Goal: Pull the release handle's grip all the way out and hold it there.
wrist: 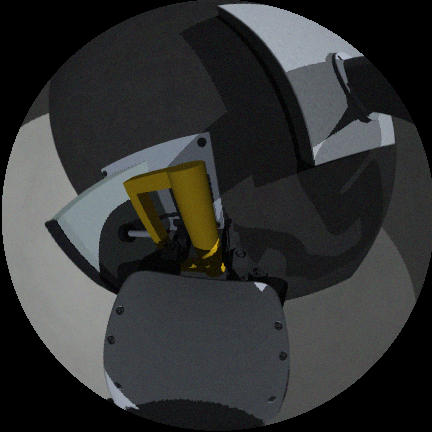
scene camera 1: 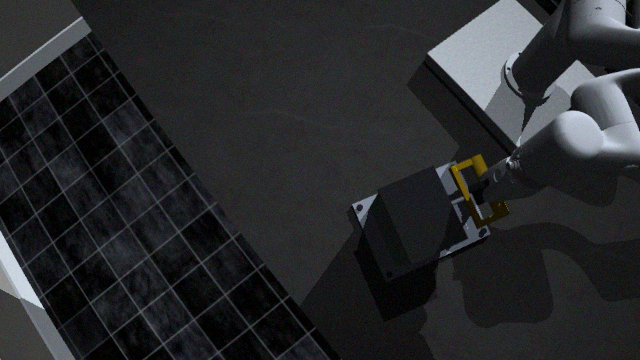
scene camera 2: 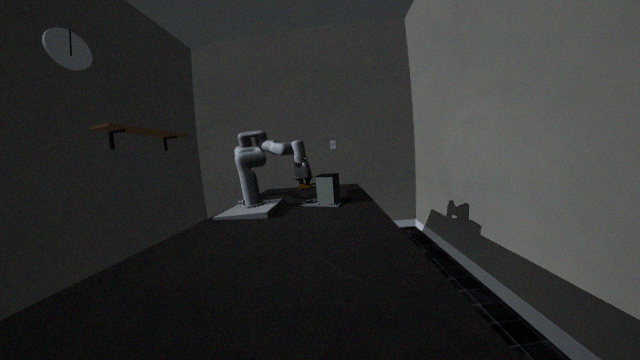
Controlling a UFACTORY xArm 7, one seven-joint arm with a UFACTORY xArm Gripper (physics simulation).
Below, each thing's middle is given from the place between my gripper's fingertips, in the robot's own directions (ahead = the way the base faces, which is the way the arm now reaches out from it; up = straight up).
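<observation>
I see that the base plate (scene camera 1: 362, 210) is 60 mm to the right of my hand and 80 mm below it, and that it is also 100 mm ahead of my hand.
</observation>
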